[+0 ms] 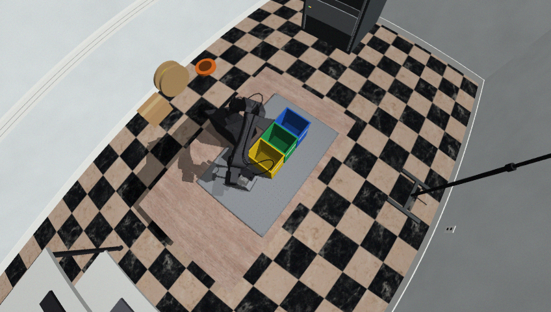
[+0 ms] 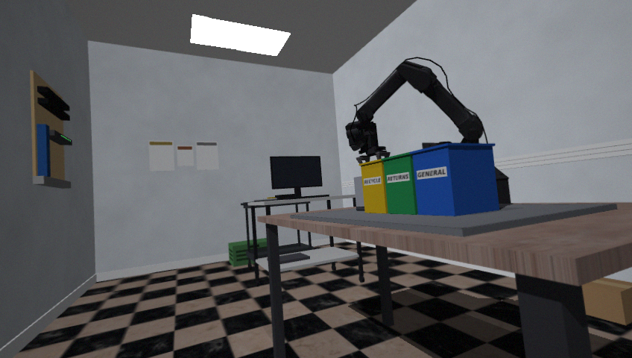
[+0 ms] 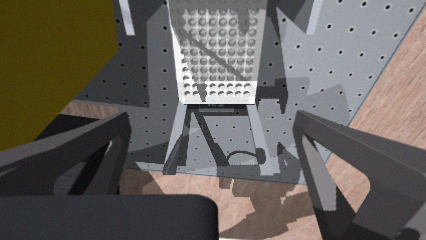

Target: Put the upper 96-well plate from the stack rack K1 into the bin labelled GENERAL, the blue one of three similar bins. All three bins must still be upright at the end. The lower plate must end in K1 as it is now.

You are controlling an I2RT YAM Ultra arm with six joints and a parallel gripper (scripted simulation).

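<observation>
Right now the 96-well plate is 12 cm below my hand. Also, from my hand: blue general bin 42 cm to the left, 8 cm below, 6 cm ahead; then green returns bin 29 cm to the left, 8 cm below, 6 cm ahead; then yellow recycle bin 16 cm to the left, 8 cm below, 6 cm ahead.
</observation>
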